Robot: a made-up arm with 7 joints. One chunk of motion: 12 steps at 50 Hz.
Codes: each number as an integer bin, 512 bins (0 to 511) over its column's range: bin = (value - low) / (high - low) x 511, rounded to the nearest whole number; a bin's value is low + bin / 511 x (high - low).
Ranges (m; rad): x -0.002..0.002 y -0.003..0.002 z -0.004..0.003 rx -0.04..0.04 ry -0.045..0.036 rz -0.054..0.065
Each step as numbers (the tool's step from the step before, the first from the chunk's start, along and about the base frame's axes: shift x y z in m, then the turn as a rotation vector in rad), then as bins.
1 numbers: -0.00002 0.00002 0.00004 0.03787 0.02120 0.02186
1 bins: 253 309 295 497 418 326
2 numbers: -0.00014 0.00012 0.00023 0.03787 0.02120 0.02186
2 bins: 238 319 309 497 418 326
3 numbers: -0.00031 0.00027 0.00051 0.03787 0.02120 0.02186
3 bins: 216 334 329 497 418 326
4 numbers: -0.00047 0.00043 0.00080 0.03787 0.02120 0.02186
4 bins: 195 351 350 497 418 326
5 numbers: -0.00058 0.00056 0.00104 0.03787 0.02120 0.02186
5 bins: 181 364 368 497 418 326
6 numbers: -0.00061 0.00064 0.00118 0.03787 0.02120 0.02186
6 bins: 178 372 378 497 418 326
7 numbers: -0.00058 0.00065 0.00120 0.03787 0.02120 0.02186
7 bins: 181 373 380 497 418 326
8 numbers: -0.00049 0.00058 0.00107 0.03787 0.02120 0.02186
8 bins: 193 366 370 497 418 326
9 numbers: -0.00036 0.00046 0.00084 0.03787 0.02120 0.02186
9 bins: 210 354 353 497 418 326
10 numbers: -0.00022 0.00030 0.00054 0.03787 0.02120 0.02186
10 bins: 227 337 331 497 418 326
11 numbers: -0.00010 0.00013 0.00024 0.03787 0.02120 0.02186
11 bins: 243 320 310 497 418 326
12 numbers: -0.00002 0.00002 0.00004 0.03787 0.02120 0.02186
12 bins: 253 309 295 497 418 326
